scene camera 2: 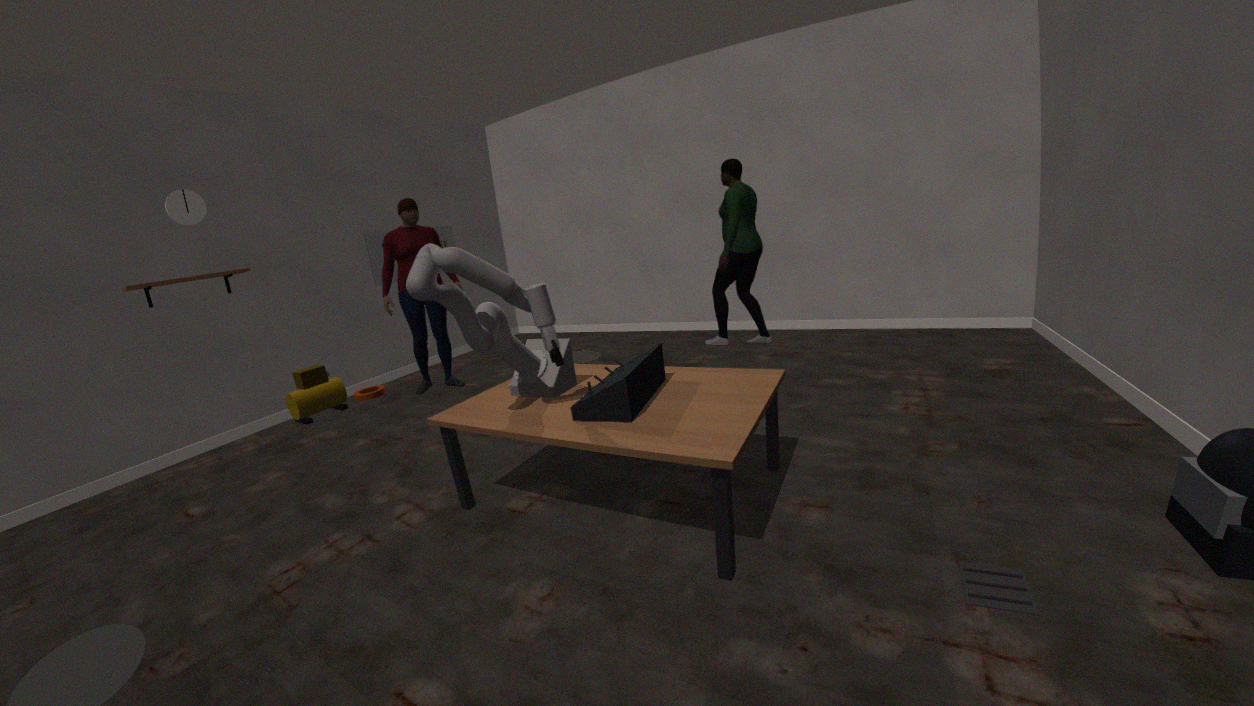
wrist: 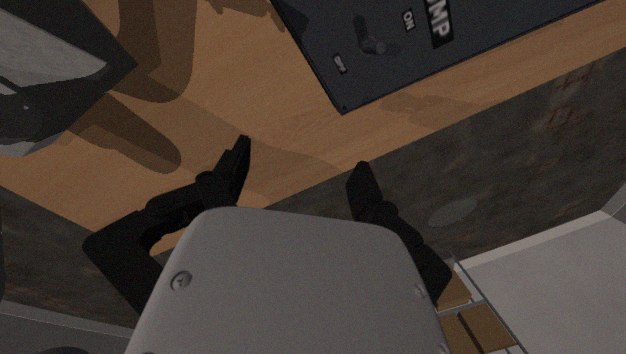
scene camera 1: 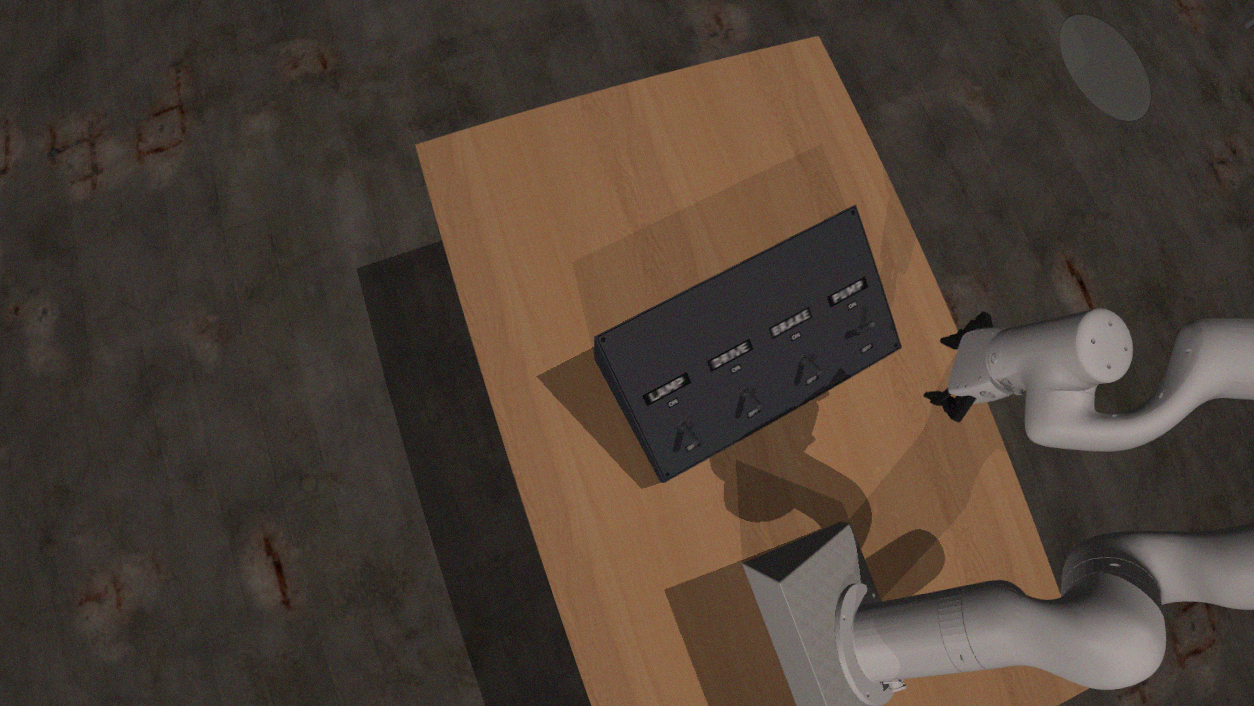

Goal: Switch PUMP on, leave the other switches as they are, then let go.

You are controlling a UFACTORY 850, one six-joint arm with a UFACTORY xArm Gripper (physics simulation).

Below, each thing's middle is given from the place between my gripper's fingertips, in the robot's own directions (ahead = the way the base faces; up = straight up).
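Scene:
With respect to the dark sloped switch panel (scene camera 1: 689,360), my hand is 14 cm short of it, 23 cm to the right of it and 14 cm above it.

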